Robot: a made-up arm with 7 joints.
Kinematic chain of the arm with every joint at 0, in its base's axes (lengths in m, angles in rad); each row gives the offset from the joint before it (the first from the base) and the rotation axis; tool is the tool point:
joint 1: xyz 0 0.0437 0 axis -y
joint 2: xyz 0 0.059 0 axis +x
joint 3: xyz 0 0 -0.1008 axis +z
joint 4: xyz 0 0 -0.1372 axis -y
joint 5: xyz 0 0 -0.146 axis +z
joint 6: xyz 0 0 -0.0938 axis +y
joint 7: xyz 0 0 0 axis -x
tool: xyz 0 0 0
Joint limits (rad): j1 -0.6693..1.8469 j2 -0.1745..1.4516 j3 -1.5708..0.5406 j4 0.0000..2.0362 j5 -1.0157..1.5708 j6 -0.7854..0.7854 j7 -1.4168..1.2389
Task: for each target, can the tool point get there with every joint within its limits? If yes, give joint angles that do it. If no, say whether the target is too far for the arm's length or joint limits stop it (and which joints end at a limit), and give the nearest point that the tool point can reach.
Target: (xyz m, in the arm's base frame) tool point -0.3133 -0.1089 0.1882
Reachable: no: joint limits stop it (at a limit: joint 1, joint 2, joint 3, joint 4) | nearest point -0.0566 -0.1310 -0.0715 | short by 0.366 m
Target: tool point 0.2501 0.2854 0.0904
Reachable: yes | joints 0.8106 1.0951 -0.0925 1.6591 0.2465 -0.4558 0.4942
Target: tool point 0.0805 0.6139 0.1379
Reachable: no: too far | nearest point 0.0739 0.5531 0.1109 | short by 0.067 m
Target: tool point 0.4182 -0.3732 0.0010
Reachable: no: too far | nearest point 0.3278 -0.1595 0.0008 | short by 0.232 m
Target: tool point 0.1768 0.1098 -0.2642
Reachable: yes | joints 0.1674 0.7826 -0.9918 1.6853 -0.8140 -0.3268 0.3634
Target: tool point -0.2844 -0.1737 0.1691
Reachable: no: joint limits stop it (at a limit: joint 1, joint 2, joint 3, joint 4) | nearest point -0.0566 -0.1310 -0.0715 | short by 0.334 m
